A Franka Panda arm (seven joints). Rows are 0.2 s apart.
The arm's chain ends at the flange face. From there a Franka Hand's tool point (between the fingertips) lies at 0.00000 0.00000 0.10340 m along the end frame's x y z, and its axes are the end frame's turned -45 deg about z.
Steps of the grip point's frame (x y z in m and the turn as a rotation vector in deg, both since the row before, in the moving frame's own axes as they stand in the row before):
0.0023 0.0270 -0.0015 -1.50 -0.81 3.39
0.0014 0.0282 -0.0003 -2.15 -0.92 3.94
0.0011 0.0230 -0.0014 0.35 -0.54 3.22
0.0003 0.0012 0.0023 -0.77 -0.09 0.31
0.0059 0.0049 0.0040 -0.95 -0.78 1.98
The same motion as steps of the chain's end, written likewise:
0.0199 0.0145 -0.0015 -1.63 0.49 3.39
0.0195 0.0150 -0.0002 -2.17 0.87 3.94
0.0182 0.0153 -0.0014 -0.13 -0.63 3.22
0.0002 -0.0005 0.0023 -0.61 0.48 0.31
0.0075 -0.0029 0.0040 -1.22 0.12 1.98

